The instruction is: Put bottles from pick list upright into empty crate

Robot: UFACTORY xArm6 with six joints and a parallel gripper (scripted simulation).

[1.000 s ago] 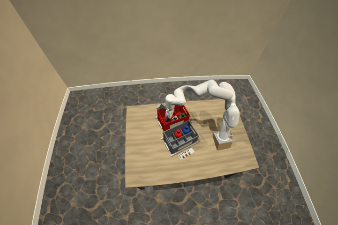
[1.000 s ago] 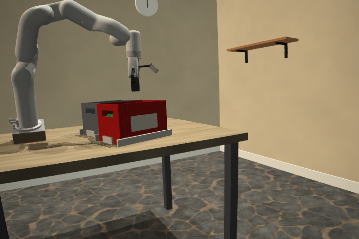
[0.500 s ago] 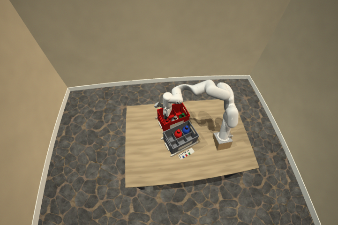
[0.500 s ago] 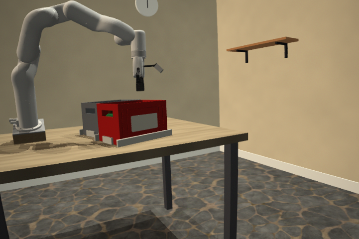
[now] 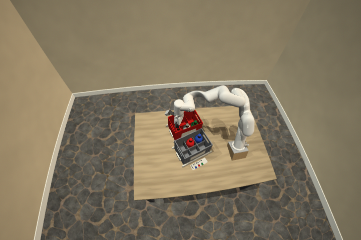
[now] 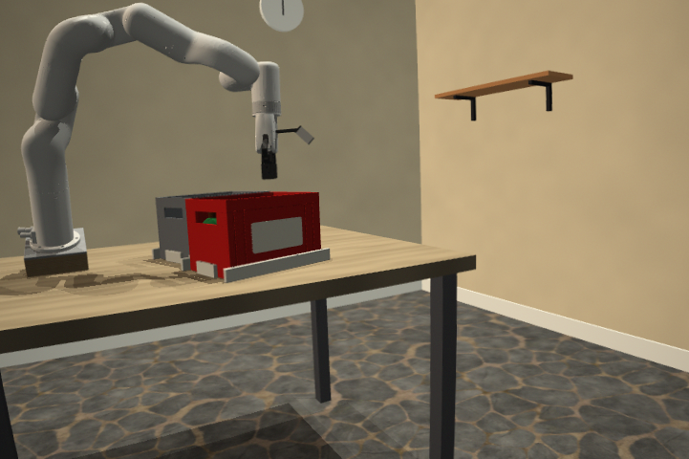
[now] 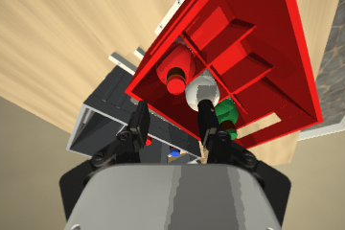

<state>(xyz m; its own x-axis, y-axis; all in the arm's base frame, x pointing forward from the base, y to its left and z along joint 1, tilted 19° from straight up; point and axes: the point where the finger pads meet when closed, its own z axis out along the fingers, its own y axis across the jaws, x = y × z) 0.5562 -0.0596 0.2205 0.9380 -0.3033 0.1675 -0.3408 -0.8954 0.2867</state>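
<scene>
Now: hand 80 mm past the white-label bottle, 40 mm to the left of it and 140 mm above it. Also, from my hand: green-label bottle 160 mm behind, 70 mm to the right, 140 mm below; red crate 60 mm behind, 80 mm to the right, 150 mm below; blue bottle 190 mm behind, 70 mm to the left, 140 mm below.
</scene>
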